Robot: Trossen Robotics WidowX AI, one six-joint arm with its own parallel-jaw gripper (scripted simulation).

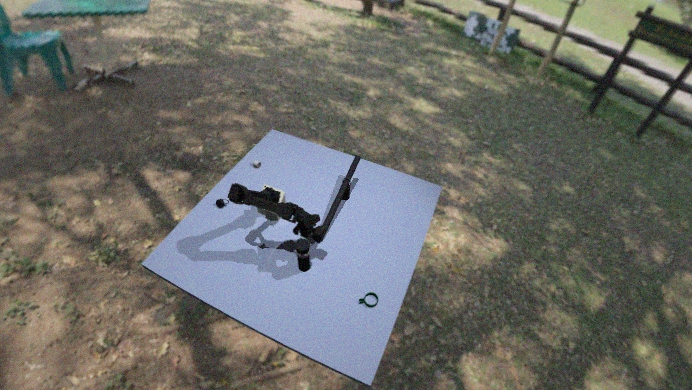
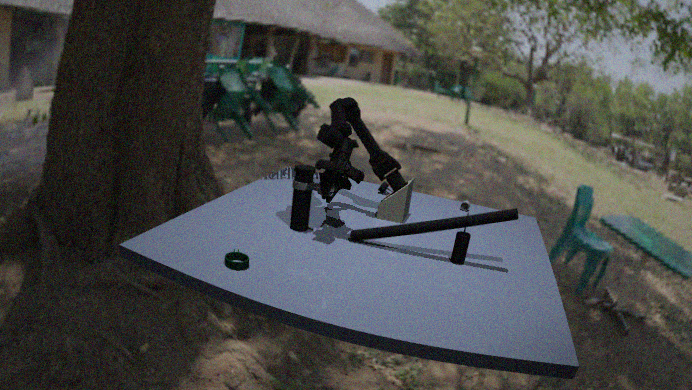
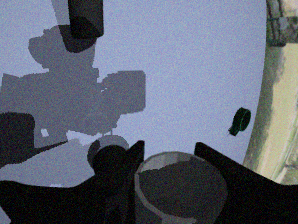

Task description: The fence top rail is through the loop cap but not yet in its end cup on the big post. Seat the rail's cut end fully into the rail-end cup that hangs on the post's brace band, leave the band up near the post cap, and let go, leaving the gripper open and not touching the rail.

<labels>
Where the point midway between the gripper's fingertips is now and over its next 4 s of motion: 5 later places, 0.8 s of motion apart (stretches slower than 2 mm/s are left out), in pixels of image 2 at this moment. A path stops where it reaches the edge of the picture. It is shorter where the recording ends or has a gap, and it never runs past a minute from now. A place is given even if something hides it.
My gripper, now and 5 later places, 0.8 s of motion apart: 325, 200; 327, 200; 330, 199; 348, 189; 372, 177; 385, 171
</labels>
